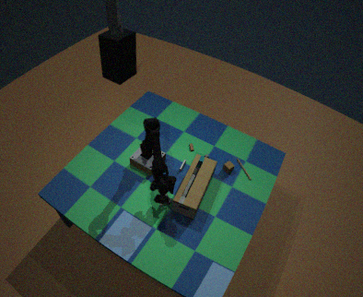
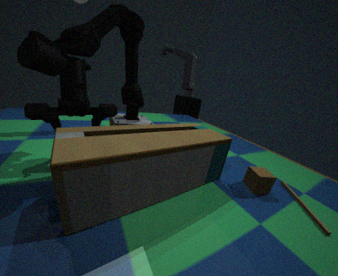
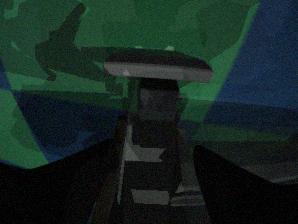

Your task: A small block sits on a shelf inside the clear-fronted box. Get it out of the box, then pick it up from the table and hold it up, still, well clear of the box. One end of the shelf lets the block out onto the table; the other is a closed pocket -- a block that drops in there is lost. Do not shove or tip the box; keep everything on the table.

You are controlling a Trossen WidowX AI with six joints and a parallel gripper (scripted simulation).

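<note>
Right now my gripper tip is 5 cm above the dark object and 1 cm past it. Round my gripper tip: brown block: 45 cm to the left, 18 cm ahead, 4 cm below; box: 16 cm to the left, 4 cm ahead, 1 cm below.
</note>
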